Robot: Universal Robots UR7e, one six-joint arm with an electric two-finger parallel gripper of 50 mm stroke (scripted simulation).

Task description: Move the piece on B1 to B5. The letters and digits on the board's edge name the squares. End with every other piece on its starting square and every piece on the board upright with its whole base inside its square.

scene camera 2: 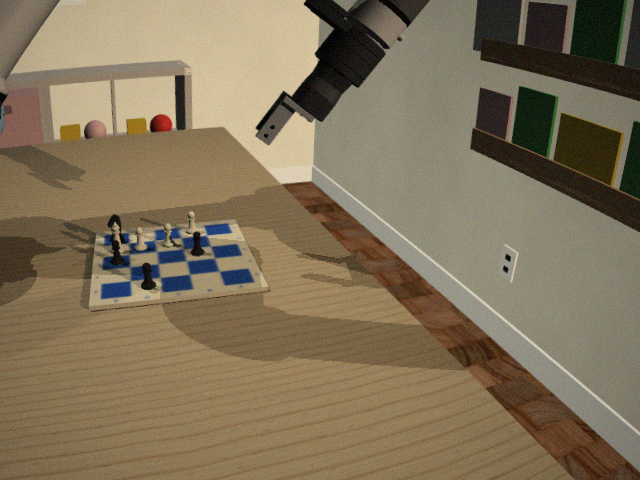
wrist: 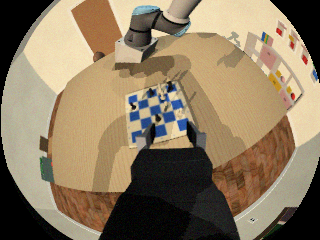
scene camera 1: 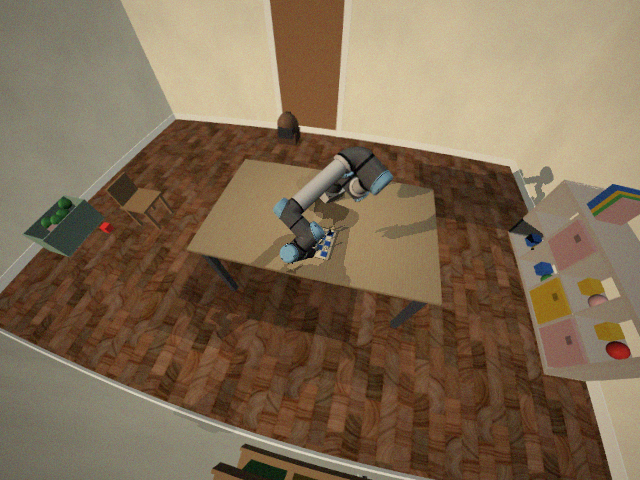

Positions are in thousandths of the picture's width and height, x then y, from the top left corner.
Scene:
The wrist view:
gripper: 536, 535
blue-and-white chessboard: 539, 523

